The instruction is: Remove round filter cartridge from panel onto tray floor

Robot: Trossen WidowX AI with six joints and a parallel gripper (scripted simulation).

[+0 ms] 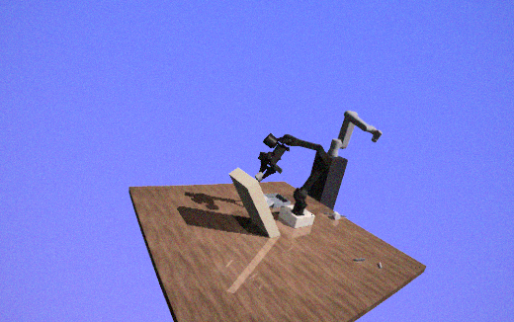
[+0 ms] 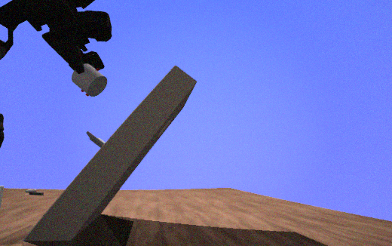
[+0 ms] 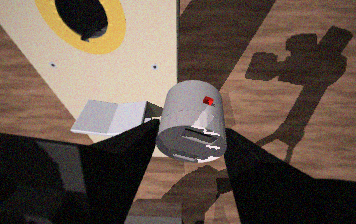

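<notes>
Now: gripper tip 30 cm past the grey tray, 21 cm to the left of it and 26 cm above it. The rest, counted from my gripper tip: grey bracket (1 cm ahead, 10 cm to the left, 12 cm below); beige service panel (6 cm ahead, 11 cm to the left, 11 cm below); round filter cartridge (right at my gripper tip).
</notes>
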